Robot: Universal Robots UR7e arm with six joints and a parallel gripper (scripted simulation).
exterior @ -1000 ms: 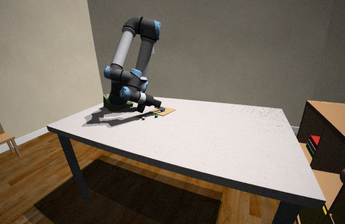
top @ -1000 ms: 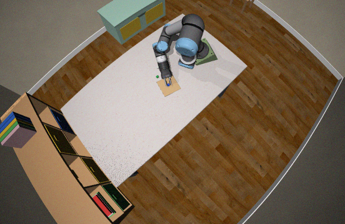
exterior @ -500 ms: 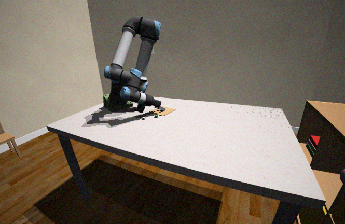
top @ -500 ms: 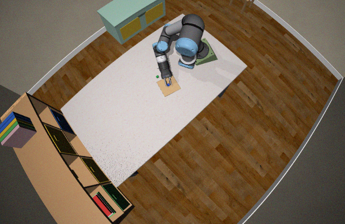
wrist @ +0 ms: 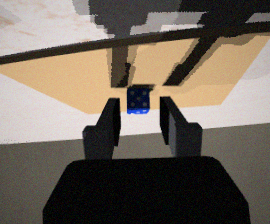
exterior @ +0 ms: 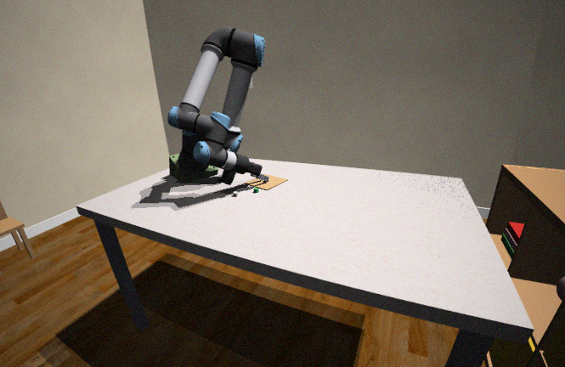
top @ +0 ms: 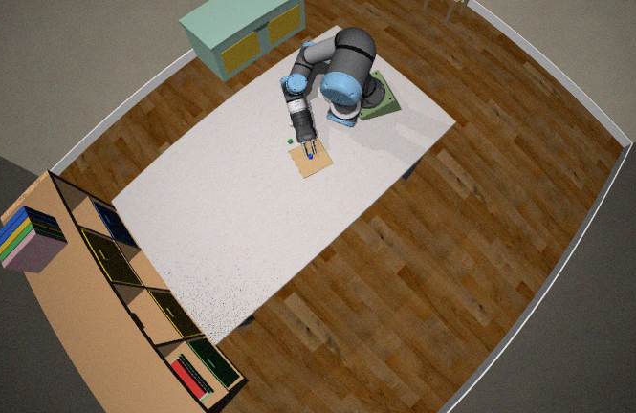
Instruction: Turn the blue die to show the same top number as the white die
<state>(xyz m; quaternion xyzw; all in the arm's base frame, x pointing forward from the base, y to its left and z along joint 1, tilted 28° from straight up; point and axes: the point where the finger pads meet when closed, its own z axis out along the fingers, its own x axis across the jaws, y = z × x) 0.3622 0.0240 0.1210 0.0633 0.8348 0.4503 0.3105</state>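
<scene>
Right now my hand is 20 mm above the blue die, 10 mm to the right of it and 10 mm short of it. From my hand the other things lie so: green die 100 mm to the right, 20 mm below, 20 mm ahead; white die 160 mm to the right, 50 mm behind, 20 mm below; tan mat 30 mm below, 20 mm to the left, 10 mm ahead.
</scene>
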